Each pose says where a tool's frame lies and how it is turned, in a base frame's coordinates. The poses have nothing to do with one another.
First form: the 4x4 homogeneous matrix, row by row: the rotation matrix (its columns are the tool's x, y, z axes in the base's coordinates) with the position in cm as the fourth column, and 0 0 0 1 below. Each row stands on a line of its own.
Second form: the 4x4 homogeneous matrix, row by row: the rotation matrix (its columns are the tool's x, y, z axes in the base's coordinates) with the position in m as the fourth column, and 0 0 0 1 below. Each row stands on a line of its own. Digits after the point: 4 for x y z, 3 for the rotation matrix.
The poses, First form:
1:
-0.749 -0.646 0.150 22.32
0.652 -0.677 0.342 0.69
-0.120 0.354 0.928 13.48
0 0 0 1
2:
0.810 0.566 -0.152 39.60
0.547 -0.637 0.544 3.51
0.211 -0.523 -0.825 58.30
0 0 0 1
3:
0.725 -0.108 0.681 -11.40
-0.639 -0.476 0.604 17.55
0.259 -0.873 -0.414 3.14
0 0 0 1
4:
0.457 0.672 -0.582 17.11
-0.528 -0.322 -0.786 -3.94
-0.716 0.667 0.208 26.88
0 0 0 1
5:
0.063 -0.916 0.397 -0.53
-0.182 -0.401 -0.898 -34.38
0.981 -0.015 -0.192 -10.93
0 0 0 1
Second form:
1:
-0.749 -0.646 0.150 0.2232
0.652 -0.677 0.342 0.0069
-0.120 0.354 0.928 0.1348
0 0 0 1

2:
0.810 0.566 -0.152 0.3960
0.547 -0.637 0.544 0.0351
0.211 -0.523 -0.825 0.5830
0 0 0 1

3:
0.725 -0.108 0.681 -0.1140
-0.639 -0.476 0.604 0.1755
0.259 -0.873 -0.414 0.0314
0 0 0 1

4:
0.457 0.672 -0.582 0.1711
-0.528 -0.322 -0.786 -0.0394
-0.716 0.667 0.208 0.2688
0 0 0 1

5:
0.063 -0.916 0.397 -0.0053
-0.182 -0.401 -0.898 -0.3438
0.981 -0.015 -0.192 -0.1093
0 0 0 1

